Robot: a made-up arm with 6 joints.
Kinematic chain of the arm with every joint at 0, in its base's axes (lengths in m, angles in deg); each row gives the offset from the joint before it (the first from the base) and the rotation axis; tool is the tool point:
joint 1: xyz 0 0 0.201 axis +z
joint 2: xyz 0 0 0 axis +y
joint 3: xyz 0 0 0.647 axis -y
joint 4: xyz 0 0 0 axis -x
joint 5: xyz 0.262 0 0 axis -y
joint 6: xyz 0 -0.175 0 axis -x
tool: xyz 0 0 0
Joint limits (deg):
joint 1: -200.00..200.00
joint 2: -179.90..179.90
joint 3: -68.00..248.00
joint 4: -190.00..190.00
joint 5: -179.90..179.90
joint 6: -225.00..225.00
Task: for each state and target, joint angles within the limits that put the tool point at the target. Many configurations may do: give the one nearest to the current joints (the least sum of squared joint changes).
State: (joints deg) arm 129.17 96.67 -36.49 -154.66 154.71 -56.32
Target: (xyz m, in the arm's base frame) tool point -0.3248 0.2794 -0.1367
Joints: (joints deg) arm 116.87 106.81 -25.78 -159.07 154.71 -56.32
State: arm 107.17 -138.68 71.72 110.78 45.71 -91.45
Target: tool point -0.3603 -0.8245 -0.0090
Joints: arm 74.54 -111.12 39.68 136.78 45.71 -91.45
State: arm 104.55 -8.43 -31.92 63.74 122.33 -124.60
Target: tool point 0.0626 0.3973 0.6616
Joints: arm 94.90 12.82 -50.91 56.60 122.33 -124.60
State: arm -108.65 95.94 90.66 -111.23 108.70 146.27
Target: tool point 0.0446 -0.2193 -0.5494
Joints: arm -94.68 141.42 45.77 -110.87 108.70 146.27
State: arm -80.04 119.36 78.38 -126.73 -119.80 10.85
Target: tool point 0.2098 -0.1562 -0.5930
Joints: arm -61.35 145.03 55.80 -128.61 -119.80 10.85
